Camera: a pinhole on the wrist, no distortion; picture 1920 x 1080 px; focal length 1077.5 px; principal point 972.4 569.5 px. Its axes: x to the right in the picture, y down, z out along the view. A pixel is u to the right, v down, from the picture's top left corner.
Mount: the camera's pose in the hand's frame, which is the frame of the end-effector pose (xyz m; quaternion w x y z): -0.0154 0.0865 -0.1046 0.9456 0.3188 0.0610 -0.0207
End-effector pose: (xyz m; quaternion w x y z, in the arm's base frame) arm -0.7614 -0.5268 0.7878 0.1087 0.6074 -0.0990 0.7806
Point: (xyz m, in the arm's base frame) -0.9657 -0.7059 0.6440
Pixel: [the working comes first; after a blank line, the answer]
In the camera's frame: -0.0748 0.0697 -0.1517

behind the camera
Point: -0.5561 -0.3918 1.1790
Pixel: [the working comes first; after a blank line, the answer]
In the camera's frame: 0.3046 0.0123 0.4850

1649 597
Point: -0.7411 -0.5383 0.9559
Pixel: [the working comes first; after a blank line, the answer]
In the camera's frame: 0.1501 0.0463 0.2014

1775 817
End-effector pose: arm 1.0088 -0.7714 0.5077 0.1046 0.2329 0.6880 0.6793
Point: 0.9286 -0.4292 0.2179
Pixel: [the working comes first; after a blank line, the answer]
In the camera's frame: 0.1422 -0.0682 0.5652

1244 439
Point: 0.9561 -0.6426 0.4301
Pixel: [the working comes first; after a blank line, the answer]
In the camera's frame: 0.0810 -0.0126 0.2746

1290 520
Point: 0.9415 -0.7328 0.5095
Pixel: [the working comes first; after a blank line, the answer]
In the camera's frame: 0.0775 -0.0061 0.1537

1516 527
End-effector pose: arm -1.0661 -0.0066 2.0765 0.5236 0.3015 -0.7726 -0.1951
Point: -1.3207 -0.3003 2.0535
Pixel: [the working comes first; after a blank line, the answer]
In the camera's frame: 0.2175 0.0323 0.4586

1483 645
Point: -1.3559 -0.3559 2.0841
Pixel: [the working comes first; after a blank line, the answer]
In the camera's frame: 0.2820 0.0402 0.4908

1592 658
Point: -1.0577 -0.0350 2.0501
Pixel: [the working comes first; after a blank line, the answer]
In the camera's frame: 0.0001 -0.0349 0.1623

973 338
